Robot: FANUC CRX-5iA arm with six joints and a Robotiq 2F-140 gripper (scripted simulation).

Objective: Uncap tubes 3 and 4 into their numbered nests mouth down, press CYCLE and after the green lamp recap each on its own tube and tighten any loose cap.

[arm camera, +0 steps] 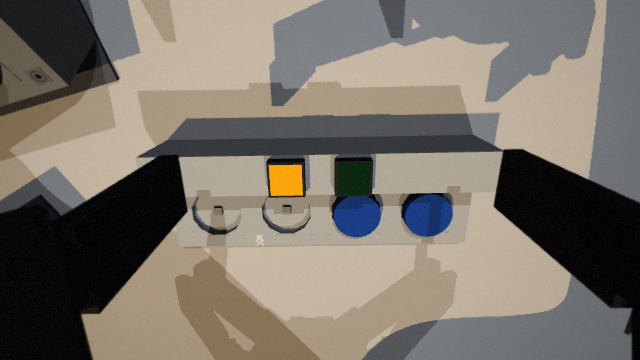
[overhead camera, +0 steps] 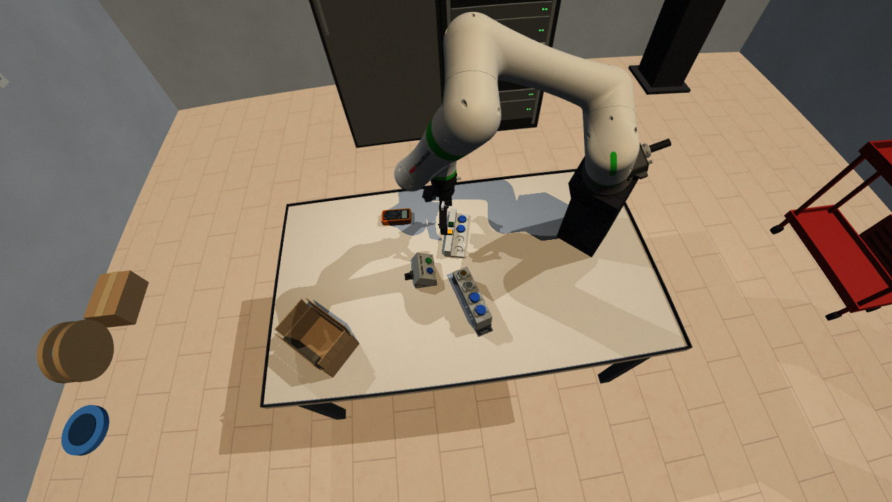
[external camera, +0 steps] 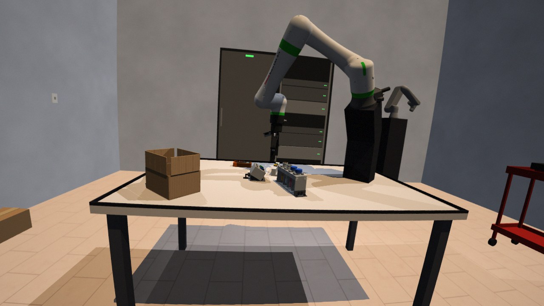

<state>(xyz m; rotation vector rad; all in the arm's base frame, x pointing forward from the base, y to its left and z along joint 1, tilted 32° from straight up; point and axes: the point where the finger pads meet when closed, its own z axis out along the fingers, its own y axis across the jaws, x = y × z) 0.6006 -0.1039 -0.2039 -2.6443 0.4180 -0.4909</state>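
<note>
The blue cap is 6 cm behind my hand and 10 cm below it. The rest, counted from my hand: blue cycle key (9 cm ahead, 21 cm to the left, 4 cm below); key housing (11 cm ahead, 19 cm to the left, 5 cm below); green ready key (9 cm ahead, 17 cm to the left, 4 cm below).
</note>
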